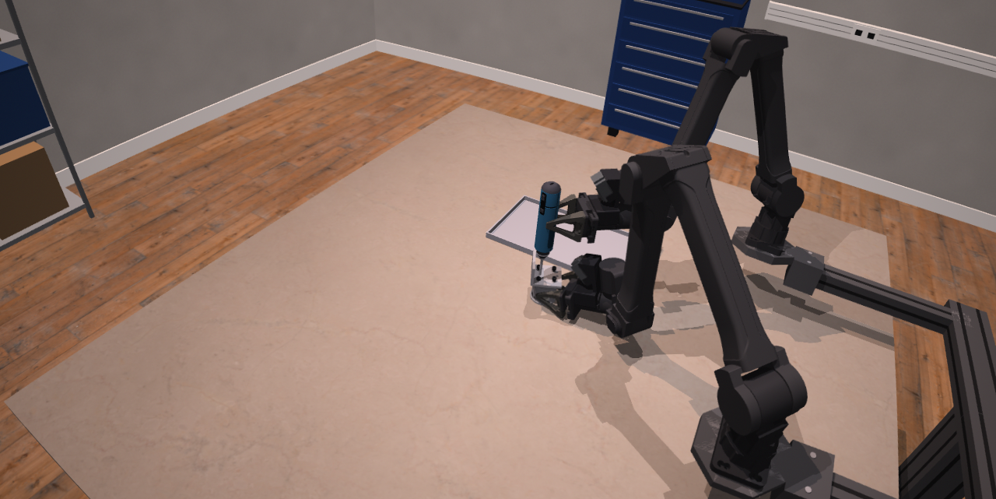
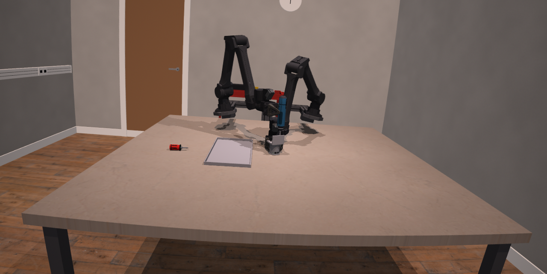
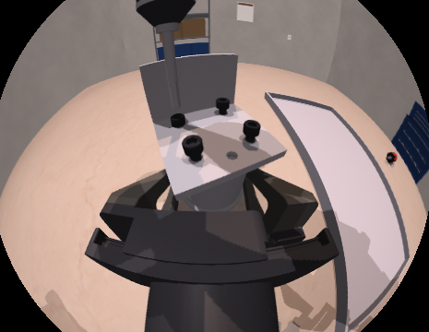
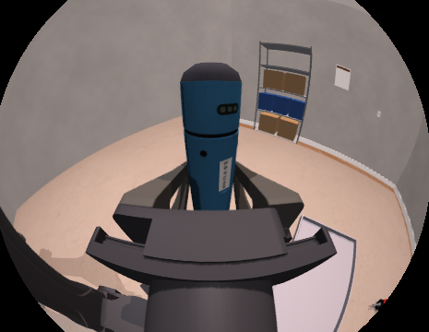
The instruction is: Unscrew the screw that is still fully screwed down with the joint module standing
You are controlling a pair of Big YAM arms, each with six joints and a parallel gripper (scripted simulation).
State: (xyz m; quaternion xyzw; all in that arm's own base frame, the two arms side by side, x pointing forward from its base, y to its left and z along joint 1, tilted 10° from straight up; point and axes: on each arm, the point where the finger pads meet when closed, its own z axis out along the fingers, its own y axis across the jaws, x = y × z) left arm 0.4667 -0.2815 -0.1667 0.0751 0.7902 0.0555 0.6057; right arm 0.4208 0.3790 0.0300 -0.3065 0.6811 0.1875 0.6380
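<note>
Right now the joint module is 10 mm above my left hand. Also, from my left hand: flat grey tray (230 mm to the right, 20 mm below); then red-handled screwdriver (510 mm to the right, 10 mm below); then grey l-shaped bracket (50 mm above).
</note>
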